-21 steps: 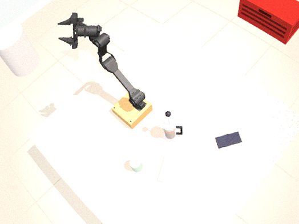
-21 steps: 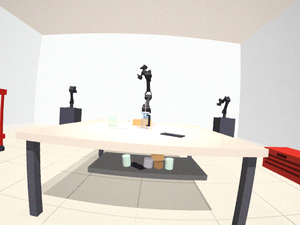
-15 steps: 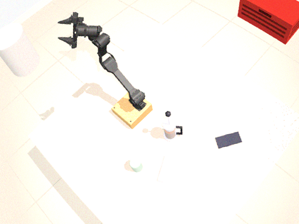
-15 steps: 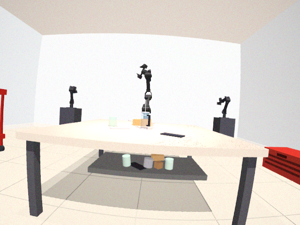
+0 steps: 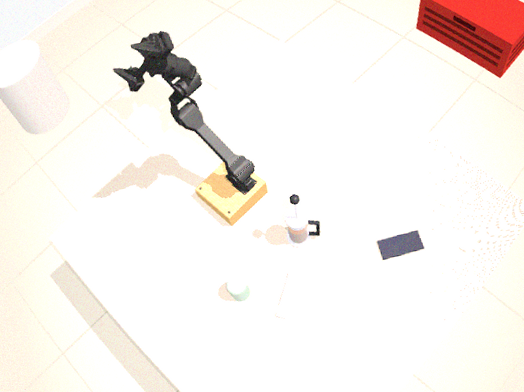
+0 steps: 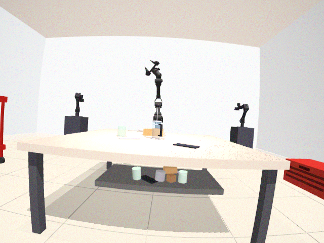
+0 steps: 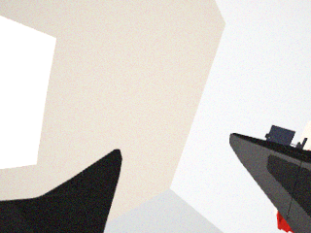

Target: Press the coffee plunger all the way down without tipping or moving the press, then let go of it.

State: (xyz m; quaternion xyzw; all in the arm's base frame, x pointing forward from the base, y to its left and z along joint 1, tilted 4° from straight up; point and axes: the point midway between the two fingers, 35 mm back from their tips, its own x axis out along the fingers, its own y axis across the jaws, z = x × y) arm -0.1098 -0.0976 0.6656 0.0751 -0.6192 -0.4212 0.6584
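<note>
Right now my gripper tip is 61 cm above the coffee press, 41 cm short of it and 16 cm to the right of it.
</note>
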